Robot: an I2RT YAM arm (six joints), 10 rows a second.
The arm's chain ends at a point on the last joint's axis. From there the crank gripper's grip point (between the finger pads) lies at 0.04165 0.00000 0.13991 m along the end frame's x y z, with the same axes.
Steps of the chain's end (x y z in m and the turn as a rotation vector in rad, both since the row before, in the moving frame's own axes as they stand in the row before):
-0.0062, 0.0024, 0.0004, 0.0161, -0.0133, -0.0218
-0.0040, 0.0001, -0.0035, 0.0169, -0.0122, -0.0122
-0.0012, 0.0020, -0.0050, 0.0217, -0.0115, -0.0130
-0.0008, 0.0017, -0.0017, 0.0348, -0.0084, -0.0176
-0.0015, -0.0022, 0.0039, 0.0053, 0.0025, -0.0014
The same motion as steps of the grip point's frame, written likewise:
-0.0081, -0.0007, 0.0009, 0.0161, -0.0133, -0.0218
-0.0057, -0.0028, -0.0030, 0.0169, -0.0122, -0.0122
-0.0028, -0.0016, -0.0046, 0.0217, -0.0115, -0.0130
-0.0020, -0.0039, -0.0015, 0.0348, -0.0084, -0.0176
-0.0012, -0.0030, 0.0038, 0.0053, 0.0025, -0.0014

